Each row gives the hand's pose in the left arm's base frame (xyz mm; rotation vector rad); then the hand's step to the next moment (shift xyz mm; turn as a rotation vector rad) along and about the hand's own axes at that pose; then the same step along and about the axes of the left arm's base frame.
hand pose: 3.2 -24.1 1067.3 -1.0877 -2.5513 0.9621
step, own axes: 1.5 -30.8 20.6 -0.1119 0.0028 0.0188
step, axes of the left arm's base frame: -27.2 -24.9 3.8 0.0729 -0.0865 -0.0092
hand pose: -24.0 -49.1 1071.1 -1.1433 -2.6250 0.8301
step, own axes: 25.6 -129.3 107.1 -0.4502 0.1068 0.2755
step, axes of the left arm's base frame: -136.6 -98.9 -20.1 0.2825 -0.3804 -0.2559
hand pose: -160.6 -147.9 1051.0 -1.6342 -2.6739 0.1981
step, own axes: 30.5 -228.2 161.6 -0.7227 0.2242 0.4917
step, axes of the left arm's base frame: -227.1 -93.0 -137.6 0.4969 -0.5921 -0.4656
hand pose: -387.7 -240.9 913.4 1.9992 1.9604 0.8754
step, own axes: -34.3 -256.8 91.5 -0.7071 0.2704 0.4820
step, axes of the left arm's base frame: -164.1 14.6 -219.9 0.5296 -0.5840 -0.4289
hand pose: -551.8 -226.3 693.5 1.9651 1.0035 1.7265
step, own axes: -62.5 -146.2 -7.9 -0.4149 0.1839 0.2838
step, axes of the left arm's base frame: -49.7 56.5 -140.3 0.3188 -0.3600 -0.2352
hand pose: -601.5 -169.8 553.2 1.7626 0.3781 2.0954
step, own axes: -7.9 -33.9 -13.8 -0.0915 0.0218 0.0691
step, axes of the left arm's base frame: -8.7 27.2 -24.2 0.0788 -0.0629 -0.0589
